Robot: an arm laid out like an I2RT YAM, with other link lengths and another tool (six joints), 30 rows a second.
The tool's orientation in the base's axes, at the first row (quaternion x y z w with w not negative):
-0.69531 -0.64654 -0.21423 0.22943
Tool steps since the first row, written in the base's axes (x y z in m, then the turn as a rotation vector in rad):
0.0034 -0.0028 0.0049 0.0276 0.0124 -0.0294
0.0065 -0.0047 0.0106 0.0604 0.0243 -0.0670
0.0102 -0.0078 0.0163 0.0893 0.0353 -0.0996
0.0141 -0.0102 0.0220 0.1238 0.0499 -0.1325
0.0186 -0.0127 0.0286 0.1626 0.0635 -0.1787
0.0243 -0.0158 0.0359 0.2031 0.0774 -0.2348
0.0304 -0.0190 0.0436 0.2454 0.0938 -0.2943
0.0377 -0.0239 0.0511 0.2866 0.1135 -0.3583
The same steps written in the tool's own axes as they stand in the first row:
0.0009 0.0033 -0.0056 -0.0056 0.0280 0.0310
0.0030 0.0063 -0.0113 -0.0160 0.0616 0.0684
0.0042 0.0099 -0.0177 -0.0245 0.0912 0.1011
0.0059 0.0137 -0.0237 -0.0299 0.1261 0.1363
0.0082 0.0181 -0.0305 -0.0437 0.1660 0.1815
0.0104 0.0237 -0.0382 -0.0630 0.2079 0.2349
0.0129 0.0296 -0.0463 -0.0822 0.2516 0.2925
0.0140 0.0369 -0.0552 -0.1015 0.2943 0.3557

